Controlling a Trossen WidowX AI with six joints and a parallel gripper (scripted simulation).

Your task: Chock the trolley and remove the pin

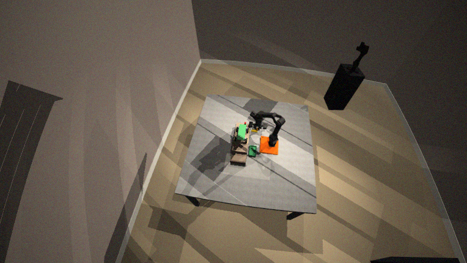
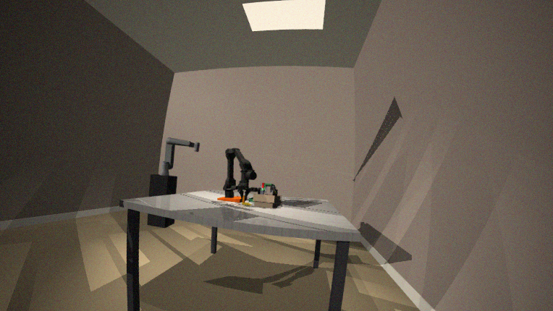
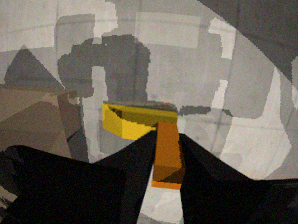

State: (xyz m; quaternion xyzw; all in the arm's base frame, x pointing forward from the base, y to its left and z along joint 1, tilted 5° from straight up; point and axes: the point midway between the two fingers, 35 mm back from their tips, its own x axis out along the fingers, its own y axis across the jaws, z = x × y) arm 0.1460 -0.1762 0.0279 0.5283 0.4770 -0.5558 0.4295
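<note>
My gripper tip is now 13 cm short of the red-headed stop pin and 10 cm below it. From my gripper tip the other things lie so: tan ramp (17 cm ahead, 11 cm to the left, 2 cm above); yellow chock (2 cm ahead, 1 cm below); green trolley (17 cm ahead, 10 cm to the left, 8 cm above).
</note>
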